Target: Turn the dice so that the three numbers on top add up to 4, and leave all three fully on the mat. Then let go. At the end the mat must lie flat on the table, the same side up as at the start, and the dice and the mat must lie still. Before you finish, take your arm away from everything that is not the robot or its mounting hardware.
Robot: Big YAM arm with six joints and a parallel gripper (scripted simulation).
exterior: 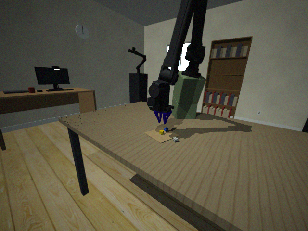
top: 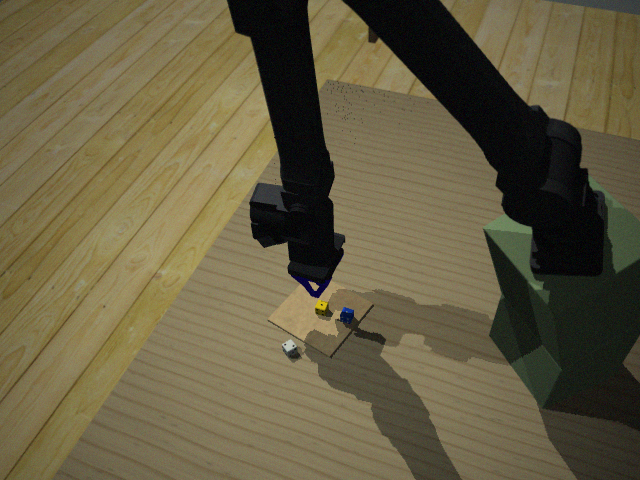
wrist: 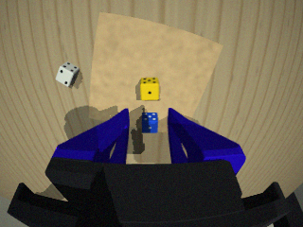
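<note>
The white die lies 2 cm ahead of my hand, 10 cm to the left of it and 7 cm below it. Round my hand: tan mat (8 cm below); blue die (5 cm behind, 6 cm below); yellow die (6 cm below).
</note>
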